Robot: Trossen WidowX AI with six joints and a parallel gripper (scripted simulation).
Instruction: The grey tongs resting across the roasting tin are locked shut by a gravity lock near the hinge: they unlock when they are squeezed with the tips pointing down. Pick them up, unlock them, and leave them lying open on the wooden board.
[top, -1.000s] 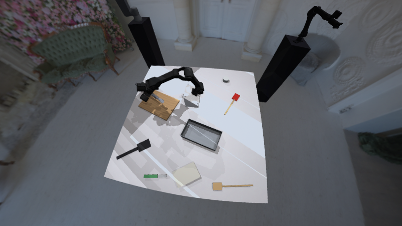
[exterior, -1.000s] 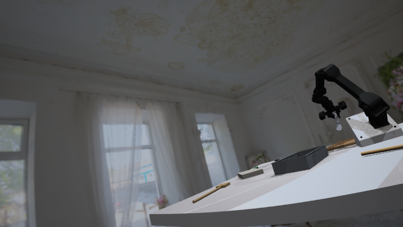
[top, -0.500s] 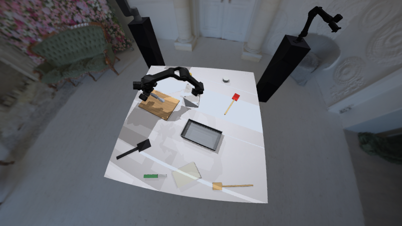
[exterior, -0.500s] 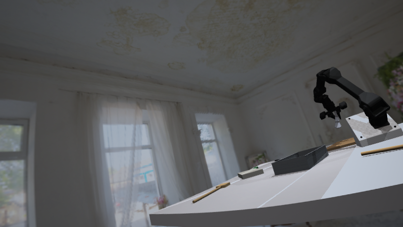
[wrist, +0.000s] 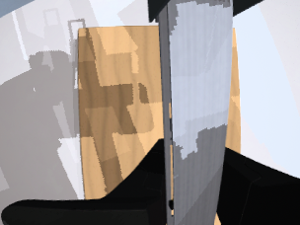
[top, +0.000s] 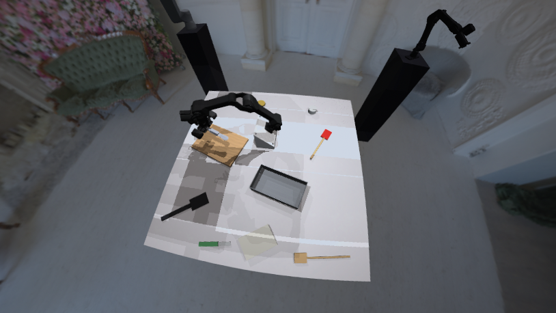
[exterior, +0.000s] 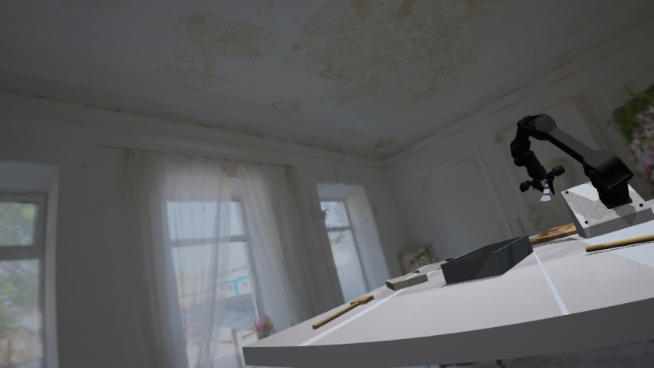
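Right now the wooden board is 3 cm to the left of my gripper tip and 15 cm below it. The rest, counted from my gripper tip: yellow disc: 42 cm behind, 25 cm to the left, 15 cm below; black spatula: 47 cm ahead, 3 cm to the right, 15 cm below; roasting tin: 26 cm ahead, 50 cm to the left, 13 cm below.
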